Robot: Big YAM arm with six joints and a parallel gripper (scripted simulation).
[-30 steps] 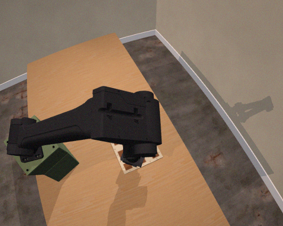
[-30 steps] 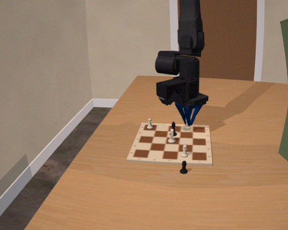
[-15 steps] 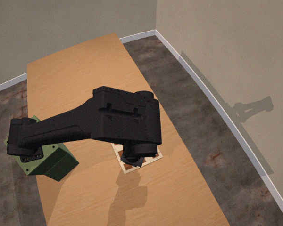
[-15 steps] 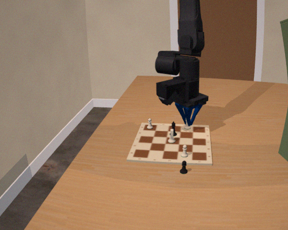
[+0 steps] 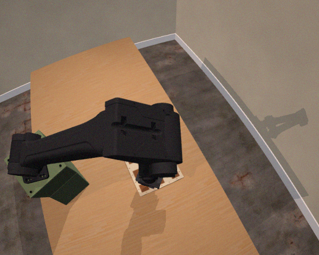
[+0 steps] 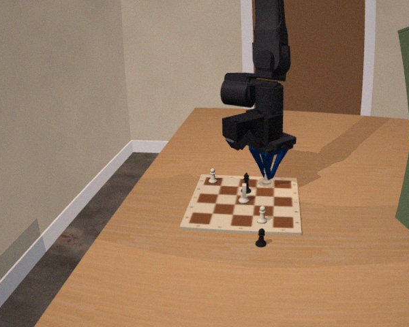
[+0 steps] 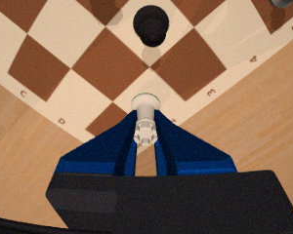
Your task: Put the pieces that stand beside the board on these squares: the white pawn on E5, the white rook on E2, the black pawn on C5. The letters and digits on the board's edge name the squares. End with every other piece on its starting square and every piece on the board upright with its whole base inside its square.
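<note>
Now: the white rook right at my hand. From my hand the other things lie so: tall black piece: 4 cm ahead, 4 cm to the left; then tall white piece: 4 cm ahead, 8 cm to the left, 1 cm below; then chessboard: 4 cm ahead, 8 cm to the left, 2 cm below.
</note>
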